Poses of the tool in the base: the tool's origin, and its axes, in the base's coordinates. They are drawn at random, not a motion.
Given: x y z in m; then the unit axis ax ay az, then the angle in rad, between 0 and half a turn.
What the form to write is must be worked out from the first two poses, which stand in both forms.
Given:
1: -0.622, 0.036, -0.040, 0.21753, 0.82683, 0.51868, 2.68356
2: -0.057, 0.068, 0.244, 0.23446, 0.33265, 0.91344, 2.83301
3: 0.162, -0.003, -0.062, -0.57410, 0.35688, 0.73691, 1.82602
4: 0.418, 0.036, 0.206, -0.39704, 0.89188, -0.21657, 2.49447
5: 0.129, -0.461, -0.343, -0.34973, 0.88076, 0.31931, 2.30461
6: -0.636, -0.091, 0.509, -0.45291, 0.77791, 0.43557, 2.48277
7: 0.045, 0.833, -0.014, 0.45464, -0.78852, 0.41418, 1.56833
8: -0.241, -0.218, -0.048, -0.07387, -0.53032, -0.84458, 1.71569
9: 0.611, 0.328, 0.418, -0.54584, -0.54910, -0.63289, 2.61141
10: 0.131, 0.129, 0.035, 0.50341, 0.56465, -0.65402, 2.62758
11: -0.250, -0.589, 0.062, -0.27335, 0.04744, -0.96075, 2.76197
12: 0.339, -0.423, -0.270, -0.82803, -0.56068, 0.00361, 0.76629
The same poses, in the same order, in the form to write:
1:
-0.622, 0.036, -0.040
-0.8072, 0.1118, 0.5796
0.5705, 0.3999, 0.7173
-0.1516, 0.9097, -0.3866

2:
-0.057, 0.068, 0.244
-0.8454, -0.1251, 0.5192
0.4297, -0.7367, 0.5222
0.3172, 0.6646, 0.6766

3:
0.162, -0.003, -0.062
0.1603, -0.9697, -0.1846
0.4564, -0.0929, 0.8849
-0.8752, -0.2261, 0.4277

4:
0.418, 0.036, 0.206
-0.5144, -0.5061, 0.6923
-0.7672, 0.6323, -0.1079
-0.3831, -0.5866, -0.7135

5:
0.129, -0.461, -0.343
-0.4655, -0.7514, 0.4676
-0.2772, 0.6255, 0.7293
-0.8405, 0.2099, -0.4995

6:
-0.636, -0.091, 0.509
-0.4234, -0.8976, 0.1230
-0.3643, 0.2929, 0.8840
-0.8295, 0.3295, -0.4510

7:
0.045, 0.833, -0.014
0.2087, -0.7718, -0.6007
0.0566, 0.6227, -0.7804
0.9764, 0.1289, 0.1736

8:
-0.241, -0.218, -0.048
-0.1381, 0.8806, -0.4534
-0.7909, 0.1775, 0.5857
0.5962, 0.4395, 0.6719

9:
0.611, 0.328, 0.418
-0.3077, 0.8783, 0.3658
0.2382, -0.3011, 0.9234
0.9212, 0.3713, -0.1166

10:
0.131, 0.129, 0.035
-0.3967, 0.8533, -0.3383
0.2102, -0.2743, -0.9384
-0.8936, -0.4434, -0.0706

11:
-0.250, -0.589, 0.062
-0.7847, 0.3310, 0.5241
-0.3810, -0.9245, 0.0134
0.4890, -0.1892, 0.8515

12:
0.339, -0.423, -0.270
0.9121, 0.1273, -0.3896
0.1323, 0.8084, 0.5736
0.3880, -0.5748, 0.7205

